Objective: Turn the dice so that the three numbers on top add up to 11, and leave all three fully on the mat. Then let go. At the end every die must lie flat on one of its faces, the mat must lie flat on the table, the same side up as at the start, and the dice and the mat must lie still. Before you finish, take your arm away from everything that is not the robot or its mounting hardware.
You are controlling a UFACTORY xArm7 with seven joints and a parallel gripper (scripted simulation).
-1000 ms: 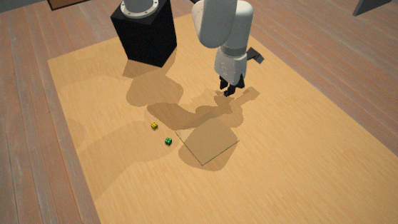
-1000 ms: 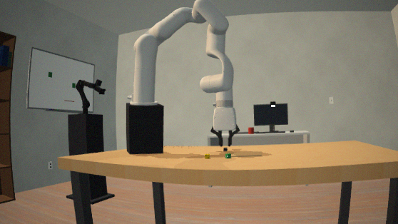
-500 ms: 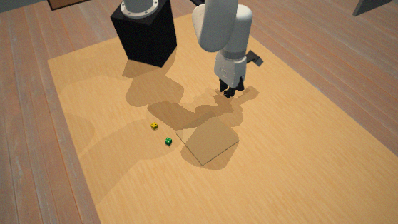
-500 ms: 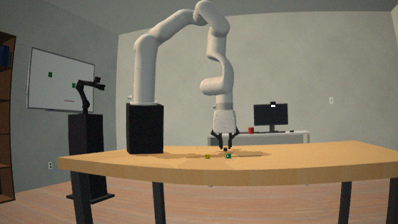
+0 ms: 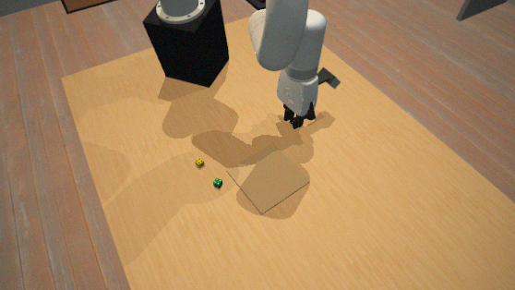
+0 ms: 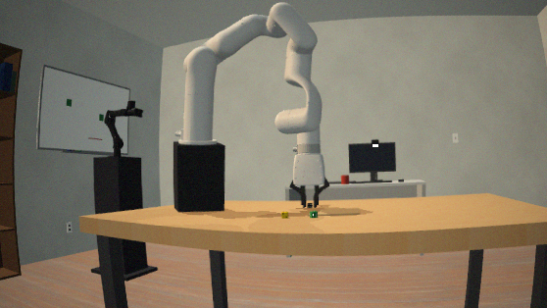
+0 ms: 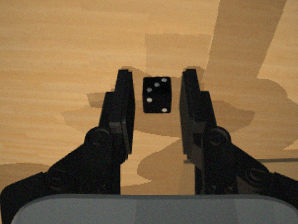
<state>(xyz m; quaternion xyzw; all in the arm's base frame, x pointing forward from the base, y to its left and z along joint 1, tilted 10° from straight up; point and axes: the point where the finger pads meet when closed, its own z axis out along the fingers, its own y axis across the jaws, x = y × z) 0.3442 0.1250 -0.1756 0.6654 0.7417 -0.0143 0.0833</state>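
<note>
Now: the black die 1 cm below my hand. The rest, counted from my hand: yellow die (27 cm to the right, 1 cm below); then green die (7 cm ahead, 26 cm to the right, 1 cm below); then tan mat (11 cm ahead, 15 cm to the right, 2 cm below).
</note>
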